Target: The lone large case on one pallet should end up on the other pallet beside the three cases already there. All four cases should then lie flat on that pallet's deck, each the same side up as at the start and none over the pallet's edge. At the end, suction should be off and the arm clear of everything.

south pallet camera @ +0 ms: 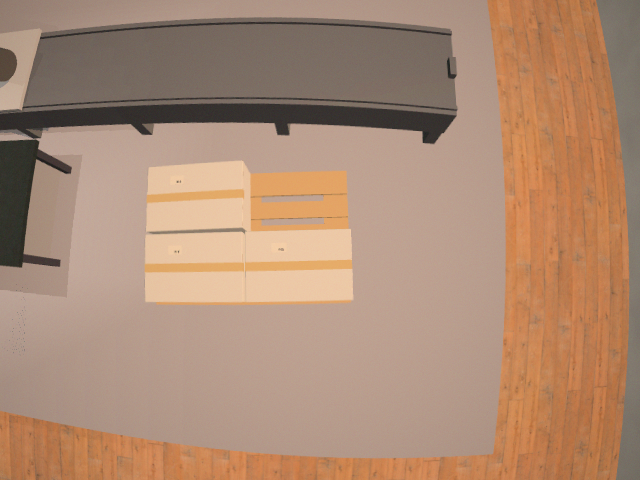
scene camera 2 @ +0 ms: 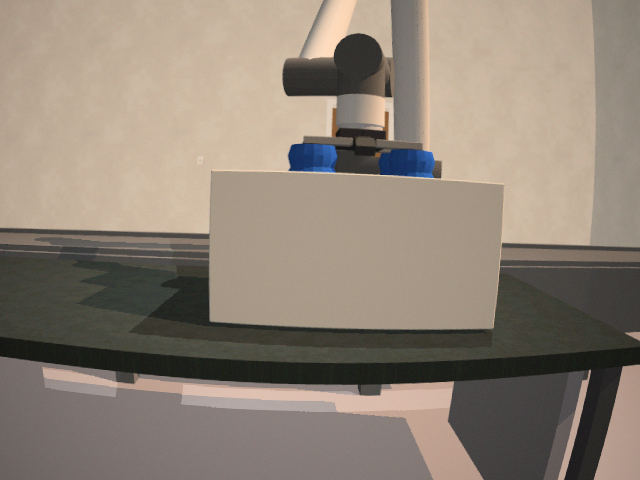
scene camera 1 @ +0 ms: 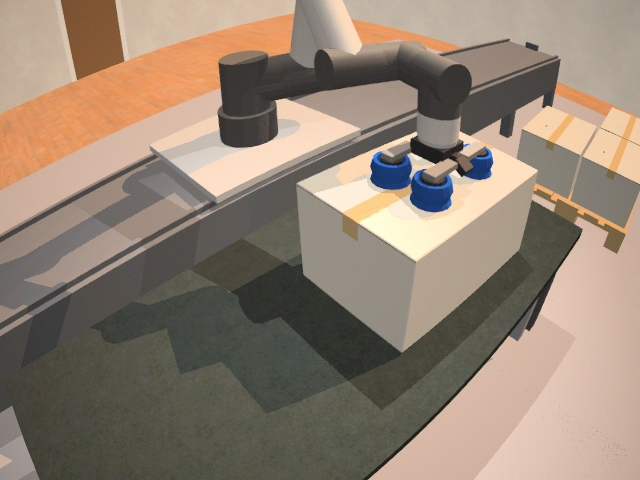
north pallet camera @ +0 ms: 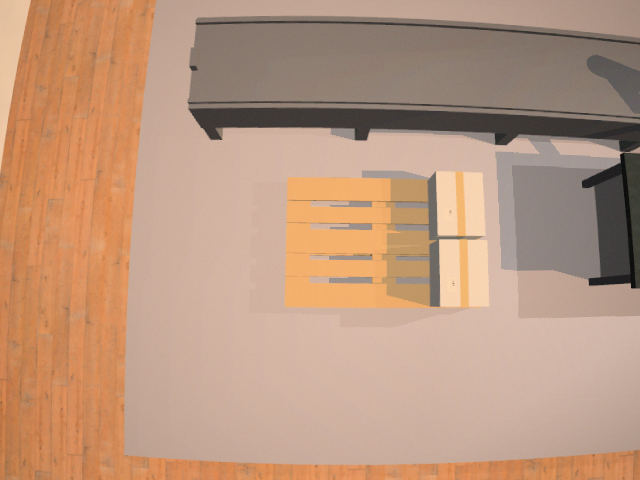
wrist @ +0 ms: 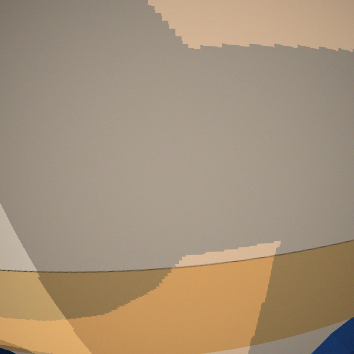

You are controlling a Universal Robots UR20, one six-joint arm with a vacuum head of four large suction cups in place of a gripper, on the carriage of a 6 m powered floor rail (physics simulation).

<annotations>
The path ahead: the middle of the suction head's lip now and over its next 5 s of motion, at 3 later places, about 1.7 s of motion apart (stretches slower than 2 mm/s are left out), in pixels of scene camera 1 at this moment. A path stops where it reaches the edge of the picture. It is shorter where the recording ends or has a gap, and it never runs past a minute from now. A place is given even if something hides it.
My suction head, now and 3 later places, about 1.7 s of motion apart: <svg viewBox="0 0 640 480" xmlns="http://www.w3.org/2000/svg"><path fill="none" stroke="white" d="M435 167L440 71L464 39L548 24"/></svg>
</annotations>
